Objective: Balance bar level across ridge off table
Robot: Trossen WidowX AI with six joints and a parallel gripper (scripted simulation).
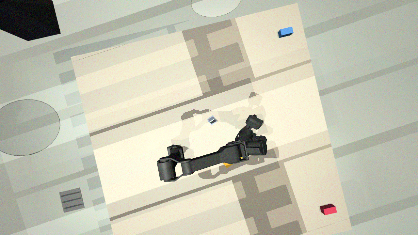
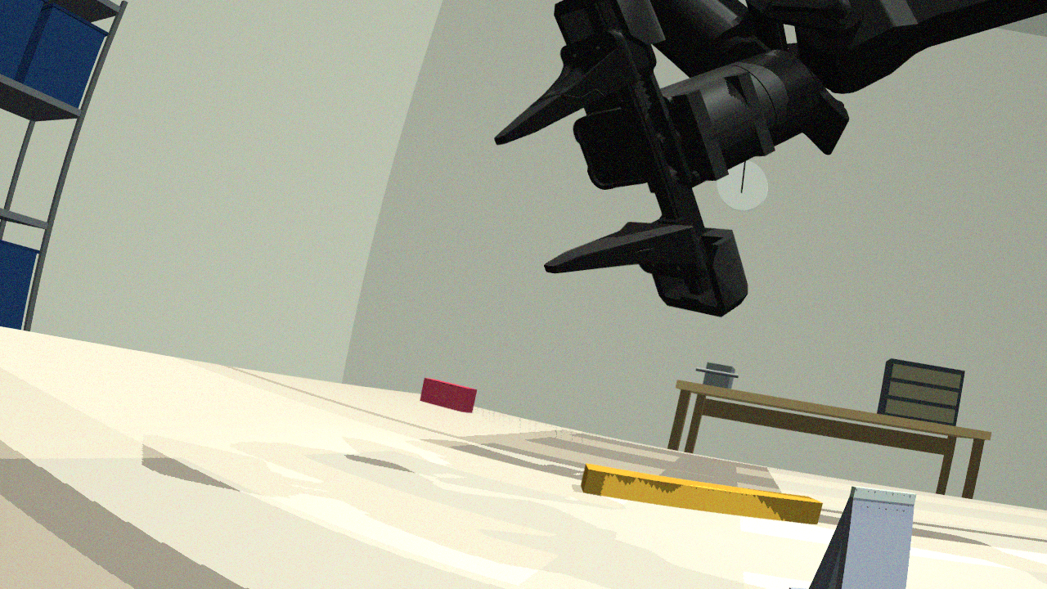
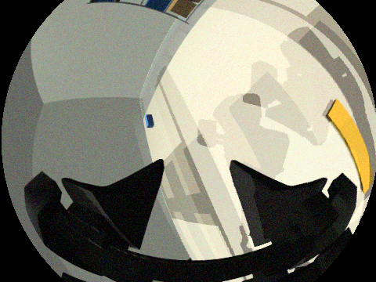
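Right now the yellow bar is 90 mm behind my gripper tip, 190 mm to the right of it and 140 mm below it. From my gripper tip the other things lie so: blue block (320 mm ahead, 410 mm to the left, 130 mm below); then red block (320 mm ahead, 590 mm to the right, 130 mm below); then grey ridge (190 mm behind, 40 mm to the left, 100 mm below).
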